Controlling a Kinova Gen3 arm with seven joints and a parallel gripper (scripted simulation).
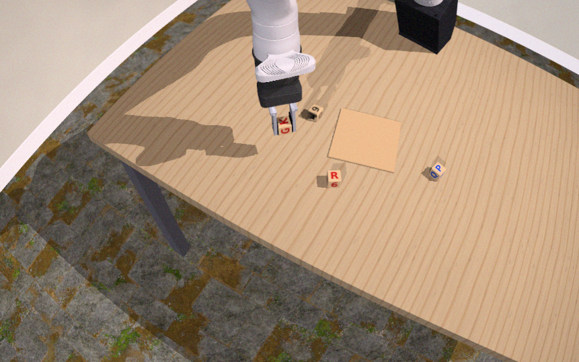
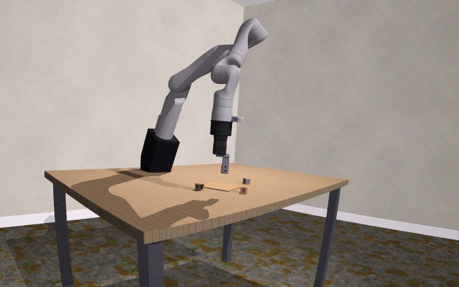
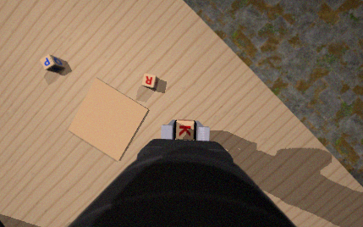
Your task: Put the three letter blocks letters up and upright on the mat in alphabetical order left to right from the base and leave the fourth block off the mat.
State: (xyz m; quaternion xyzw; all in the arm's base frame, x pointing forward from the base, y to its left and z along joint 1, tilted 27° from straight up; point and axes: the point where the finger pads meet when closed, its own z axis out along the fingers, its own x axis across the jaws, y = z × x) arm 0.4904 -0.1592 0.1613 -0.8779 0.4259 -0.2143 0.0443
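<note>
Now: the tan mat 140 mm to the left of my hand, 110 mm behind it and 100 mm below it. Also, from my hand: block: 130 mm behind, 90 mm below, 20 mm to the left.
</note>
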